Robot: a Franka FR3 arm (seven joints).
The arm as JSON. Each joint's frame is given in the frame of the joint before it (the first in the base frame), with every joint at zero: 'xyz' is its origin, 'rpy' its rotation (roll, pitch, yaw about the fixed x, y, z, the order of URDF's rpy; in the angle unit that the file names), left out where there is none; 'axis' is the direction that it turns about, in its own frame. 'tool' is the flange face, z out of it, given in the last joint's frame.
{
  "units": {
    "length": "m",
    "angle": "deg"
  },
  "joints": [
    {
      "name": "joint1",
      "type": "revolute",
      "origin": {
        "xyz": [
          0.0,
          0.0,
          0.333
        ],
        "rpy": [
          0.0,
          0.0,
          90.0
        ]
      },
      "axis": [
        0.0,
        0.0,
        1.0
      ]
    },
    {
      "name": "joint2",
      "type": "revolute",
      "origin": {
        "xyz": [
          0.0,
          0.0,
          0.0
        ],
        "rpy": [
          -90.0,
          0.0,
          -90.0
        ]
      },
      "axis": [
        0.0,
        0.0,
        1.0
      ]
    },
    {
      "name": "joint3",
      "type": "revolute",
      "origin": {
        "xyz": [
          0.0,
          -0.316,
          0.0
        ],
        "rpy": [
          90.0,
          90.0,
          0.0
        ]
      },
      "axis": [
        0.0,
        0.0,
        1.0
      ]
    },
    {
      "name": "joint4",
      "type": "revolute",
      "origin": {
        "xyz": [
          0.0,
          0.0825,
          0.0
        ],
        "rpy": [
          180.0,
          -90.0,
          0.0
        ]
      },
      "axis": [
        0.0,
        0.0,
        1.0
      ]
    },
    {
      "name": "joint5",
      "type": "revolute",
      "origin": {
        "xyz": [
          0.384,
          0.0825,
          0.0
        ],
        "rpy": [
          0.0,
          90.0,
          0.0
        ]
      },
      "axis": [
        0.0,
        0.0,
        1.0
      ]
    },
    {
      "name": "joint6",
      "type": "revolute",
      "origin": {
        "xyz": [
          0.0,
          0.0,
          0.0
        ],
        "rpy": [
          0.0,
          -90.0,
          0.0
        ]
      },
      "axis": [
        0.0,
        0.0,
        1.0
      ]
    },
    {
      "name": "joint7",
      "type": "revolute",
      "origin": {
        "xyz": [
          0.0,
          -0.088,
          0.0
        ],
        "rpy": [
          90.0,
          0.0,
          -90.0
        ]
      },
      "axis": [
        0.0,
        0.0,
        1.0
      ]
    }
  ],
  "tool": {
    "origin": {
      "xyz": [
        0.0,
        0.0,
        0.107
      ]
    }
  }
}
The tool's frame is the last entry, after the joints.
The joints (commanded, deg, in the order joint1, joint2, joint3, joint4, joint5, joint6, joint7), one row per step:
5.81 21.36 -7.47 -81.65 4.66 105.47 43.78
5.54 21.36 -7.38 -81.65 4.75 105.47 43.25
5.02 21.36 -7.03 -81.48 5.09 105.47 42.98
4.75 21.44 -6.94 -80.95 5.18 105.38 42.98
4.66 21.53 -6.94 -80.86 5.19 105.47 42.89
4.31 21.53 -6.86 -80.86 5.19 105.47 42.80
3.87 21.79 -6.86 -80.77 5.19 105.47 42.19
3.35 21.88 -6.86 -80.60 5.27 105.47 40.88
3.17 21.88 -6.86 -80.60 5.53 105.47 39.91
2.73 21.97 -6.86 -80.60 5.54 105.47 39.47
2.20 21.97 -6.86 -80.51 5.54 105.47 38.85
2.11 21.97 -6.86 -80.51 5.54 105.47 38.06
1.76 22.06 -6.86 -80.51 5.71 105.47 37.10
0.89 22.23 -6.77 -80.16 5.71 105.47 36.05
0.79 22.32 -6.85 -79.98 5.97 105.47 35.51
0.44 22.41 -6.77 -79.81 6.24 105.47 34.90
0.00 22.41 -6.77 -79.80 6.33 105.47 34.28
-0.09 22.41 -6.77 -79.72 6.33 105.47 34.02
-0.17 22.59 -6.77 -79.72 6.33 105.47 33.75
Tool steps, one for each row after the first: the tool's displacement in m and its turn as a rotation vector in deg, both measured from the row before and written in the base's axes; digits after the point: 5 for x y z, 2 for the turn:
0.00001 -0.00216 -0.00003 0.10 -0.02 0.32
0.00036 -0.00211 0.00131 0.44 -0.18 0.01
0.00103 -0.00196 0.00337 0.10 -0.36 -0.18
0.00056 -0.00102 -0.00015 -0.01 -0.09 0.00
-0.00004 -0.00335 -0.00003 0.02 0.00 -0.19
0.00079 -0.00514 -0.00231 -0.06 0.14 0.17
0.00040 -0.00599 0.00038 -0.01 -0.14 0.78
-0.00004 -0.00178 0.00002 0.20 -0.06 0.73
0.00005 -0.00520 -0.00106 -0.02 0.07 0.00
-0.00013 -0.00627 0.00076 -0.04 -0.12 0.09
-0.00006 -0.00107 0.00000 -0.05 -0.04 0.70
0.00004 -0.00391 -0.00105 0.11 0.03 0.57
0.00050 -0.00934 0.00092 -0.06 -0.23 0.28
0.00046 -0.00158 0.00051 0.17 -0.14 0.32
0.00035 -0.00296 0.00037 0.24 -0.14 0.28
-0.00040 -0.00510 0.00009 0.05 -0.05 0.16
0.00005 -0.00105 0.00068 -0.03 -0.09 0.17
0.00042 -0.00095 -0.00214 -0.02 0.17 0.19

